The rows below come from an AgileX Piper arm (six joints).
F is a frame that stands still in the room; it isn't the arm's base.
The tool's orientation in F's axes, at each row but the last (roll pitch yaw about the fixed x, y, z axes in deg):
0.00, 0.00, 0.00
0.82, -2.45, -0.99
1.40, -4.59, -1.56
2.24, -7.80, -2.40
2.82, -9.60, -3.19
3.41, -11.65, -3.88
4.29, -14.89, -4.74
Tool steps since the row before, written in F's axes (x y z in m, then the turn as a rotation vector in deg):
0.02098, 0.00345, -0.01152, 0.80, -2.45, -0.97
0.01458, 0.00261, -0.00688, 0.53, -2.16, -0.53
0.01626, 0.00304, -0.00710, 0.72, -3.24, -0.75
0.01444, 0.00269, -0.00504, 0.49, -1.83, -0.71
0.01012, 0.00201, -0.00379, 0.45, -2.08, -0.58
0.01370, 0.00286, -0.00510, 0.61, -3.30, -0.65
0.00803, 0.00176, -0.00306, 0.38, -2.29, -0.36
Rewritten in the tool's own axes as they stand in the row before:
0.02098, 0.00345, -0.01152, 0.80, -2.45, -0.97
0.01423, 0.00275, -0.00754, 0.54, -2.16, -0.52
0.01555, 0.00328, -0.00845, 0.75, -3.24, -0.73
0.01350, 0.00302, -0.00706, 0.46, -1.84, -0.71
0.00922, 0.00230, -0.00552, 0.46, -2.08, -0.56
0.01217, 0.00331, -0.00793, 0.68, -3.29, -0.61
0.00681, 0.00204, -0.00514, 0.46, -2.28, -0.32

